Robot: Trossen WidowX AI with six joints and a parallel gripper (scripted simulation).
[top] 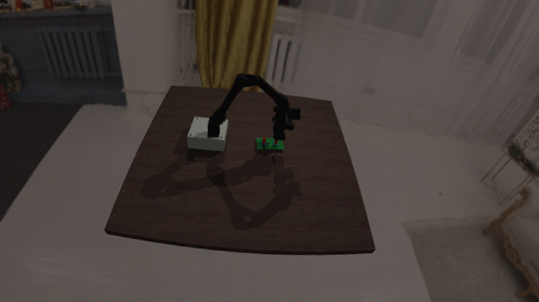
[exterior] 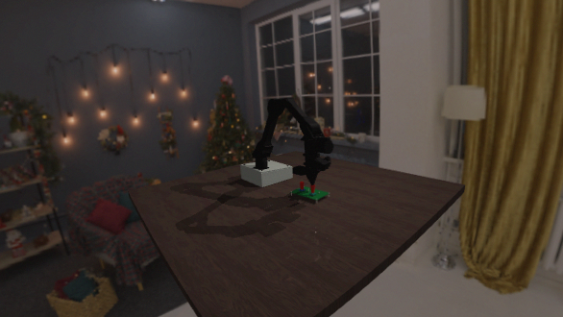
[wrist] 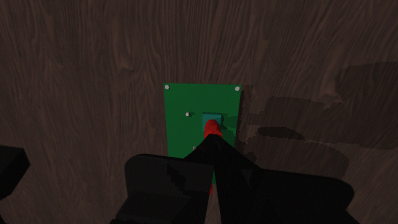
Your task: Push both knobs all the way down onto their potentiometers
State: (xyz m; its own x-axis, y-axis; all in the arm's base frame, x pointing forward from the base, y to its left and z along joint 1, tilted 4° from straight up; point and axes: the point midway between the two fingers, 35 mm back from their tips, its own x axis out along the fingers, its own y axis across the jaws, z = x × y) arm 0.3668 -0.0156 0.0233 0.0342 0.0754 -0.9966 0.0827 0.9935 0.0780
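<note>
My gripper tip is now 20 mm above the knob.
</note>
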